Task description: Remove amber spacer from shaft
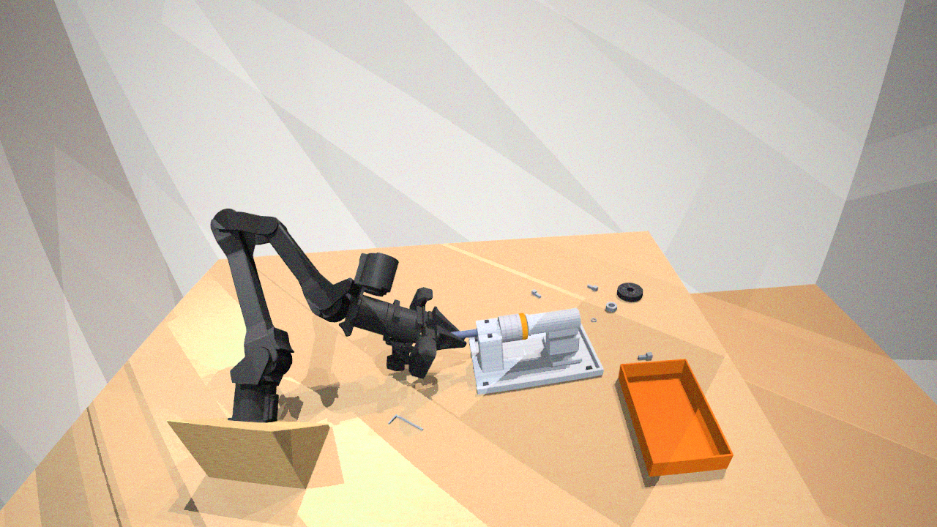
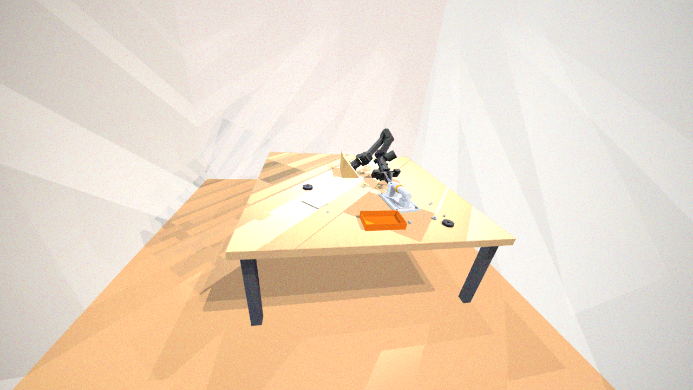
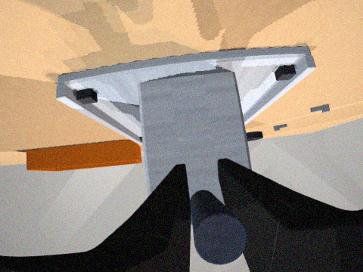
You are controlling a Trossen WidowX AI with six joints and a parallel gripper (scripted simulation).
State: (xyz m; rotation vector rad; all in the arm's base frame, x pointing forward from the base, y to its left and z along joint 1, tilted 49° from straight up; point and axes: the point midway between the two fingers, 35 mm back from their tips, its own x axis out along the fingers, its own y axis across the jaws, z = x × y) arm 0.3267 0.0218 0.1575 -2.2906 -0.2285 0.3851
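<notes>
The blue-grey shaft is 40 mm ahead of my gripper tip and 20 mm above it. The rest, counted from my gripper tip: allen key (120 mm to the right, 120 mm behind, 60 mm below); then nut (320 mm ahead, 120 mm to the left, 60 mm below); then amber spacer (110 mm ahead, 20 mm above).
</notes>
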